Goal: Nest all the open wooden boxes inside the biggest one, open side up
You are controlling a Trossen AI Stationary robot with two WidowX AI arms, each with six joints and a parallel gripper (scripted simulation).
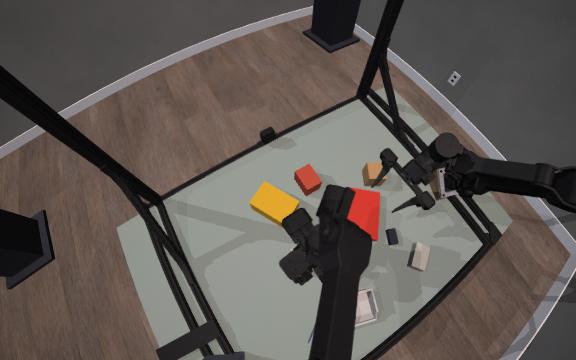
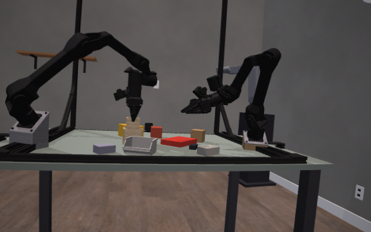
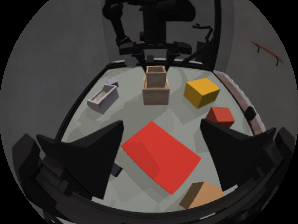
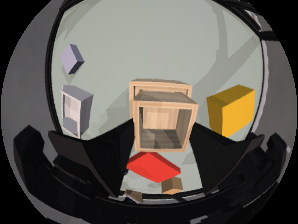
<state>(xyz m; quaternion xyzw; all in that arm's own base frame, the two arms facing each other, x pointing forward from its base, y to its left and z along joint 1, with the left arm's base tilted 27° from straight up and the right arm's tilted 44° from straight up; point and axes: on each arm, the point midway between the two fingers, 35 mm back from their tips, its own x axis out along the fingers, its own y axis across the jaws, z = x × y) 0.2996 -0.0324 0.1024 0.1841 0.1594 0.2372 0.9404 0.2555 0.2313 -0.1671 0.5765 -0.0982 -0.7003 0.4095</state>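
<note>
My right hand is 5 cm above the small wooden box. From my right hand the other things lie so: yellow block: 18 cm behind, 1 cm to the left, 10 cm below; middle-sized wooden box: 11 cm below; biggest wooden box: 11 cm below.
</note>
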